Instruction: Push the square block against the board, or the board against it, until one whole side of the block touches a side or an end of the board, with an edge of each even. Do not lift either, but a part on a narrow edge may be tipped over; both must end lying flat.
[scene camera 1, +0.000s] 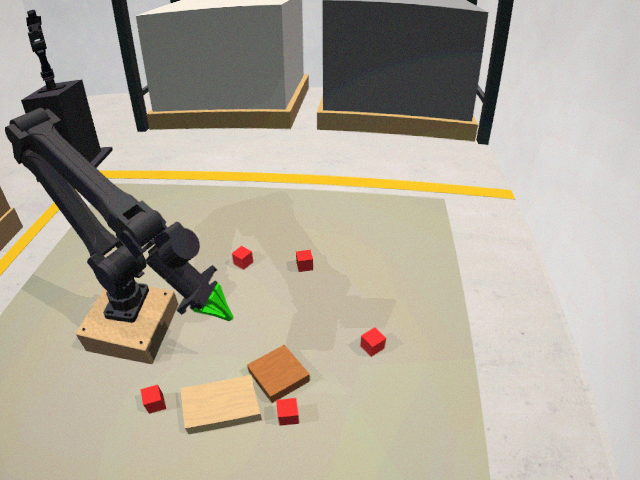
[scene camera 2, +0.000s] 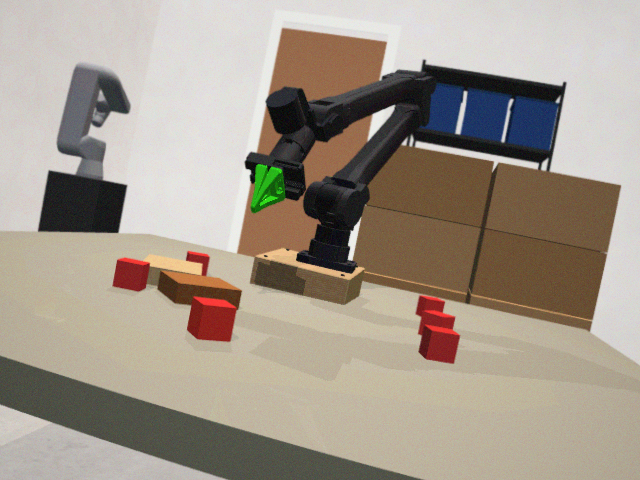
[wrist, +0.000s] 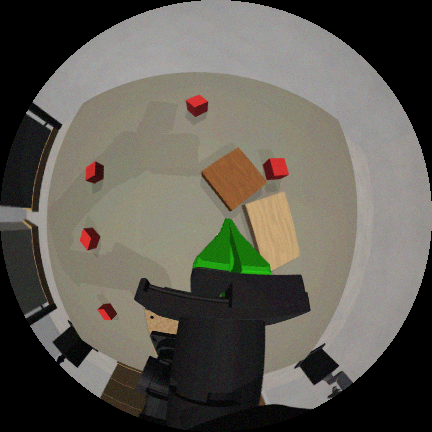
My gripper shows in scene camera 1, in scene camera 2 (252, 210) and in the wrist view. A square block shows in scene camera 1, in scene camera 2 and in the wrist view (233, 177). A board shows in scene camera 1 (221, 404), in scene camera 2 (157, 263) and in the wrist view (269, 221). The same spot on the square block: (scene camera 1: 278, 373) is (scene camera 2: 191, 278). One and the same spot on my gripper: (scene camera 1: 211, 299) is (wrist: 269, 266).
